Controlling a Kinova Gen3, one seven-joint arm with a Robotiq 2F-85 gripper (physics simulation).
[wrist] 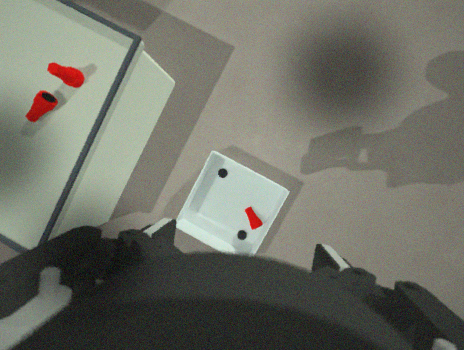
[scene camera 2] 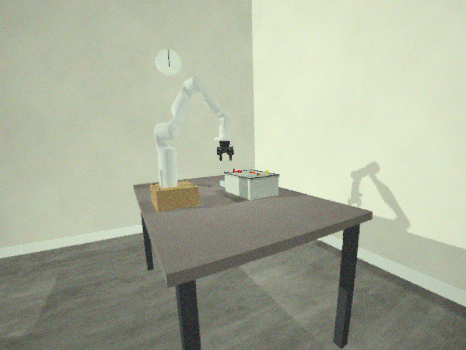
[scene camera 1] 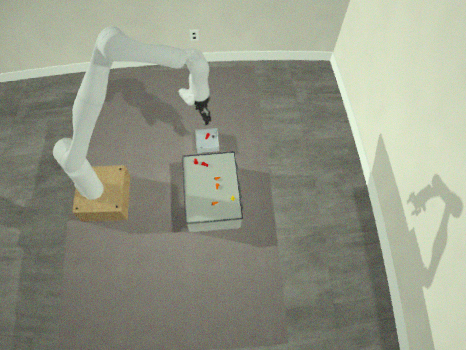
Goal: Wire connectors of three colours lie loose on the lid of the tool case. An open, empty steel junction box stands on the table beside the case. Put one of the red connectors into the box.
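Places are measured from the arm's base along level axes (x up, y right, z ahead), in metres.
Where they show: gripper, fingertip midpoint: (wrist: 242, 247) (scene camera 2: 225, 160) (scene camera 1: 202, 116); arm's base at its link origin: (scene camera 2: 169, 186) (scene camera 1: 93, 189).
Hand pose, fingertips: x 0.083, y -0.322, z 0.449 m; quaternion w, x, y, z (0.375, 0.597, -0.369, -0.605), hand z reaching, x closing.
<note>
Things, the pixels of their top centre, and the offset from my fingertips.
- third red connector at its top centre: (wrist: 30, 105) (scene camera 1: 204, 163) dx -0.048, dy +0.201, dz +0.022 m
- tool case at its top centre: (scene camera 1: 212, 185) (scene camera 2: 251, 173) dx -0.060, dy +0.296, dz +0.056 m
- yellow connector at its top centre: (scene camera 1: 233, 196) (scene camera 2: 266, 169) dx -0.039, dy +0.350, dz +0.138 m
A red connector (scene camera 1: 207, 136) (wrist: 253, 218) lies inside the pale, open junction box (scene camera 1: 201, 146) (wrist: 204, 220), on its floor near one side wall and beside a dark round hole. My gripper (scene camera 1: 206, 123) (scene camera 2: 225, 160) (wrist: 242, 247) is open and empty, raised above the box, with its fingers wide apart. Another red connector (scene camera 1: 196, 161) (wrist: 66, 75) and a third red connector (scene camera 1: 204, 164) (wrist: 41, 106) lie close together on the lid of the tool case (scene camera 1: 197, 200) (scene camera 2: 262, 187) (wrist: 25, 185). In the scene camera 2 view the box is mostly hidden behind the case.
Several orange connectors, one of them near the lid's front (scene camera 1: 214, 203), and a yellow connector (scene camera 1: 233, 198) (scene camera 2: 267, 172) lie on the same lid. The case stands right beside the box and is taller. The arm's wooden base block (scene camera 1: 112, 192) (scene camera 2: 177, 197) stands left of the case.
</note>
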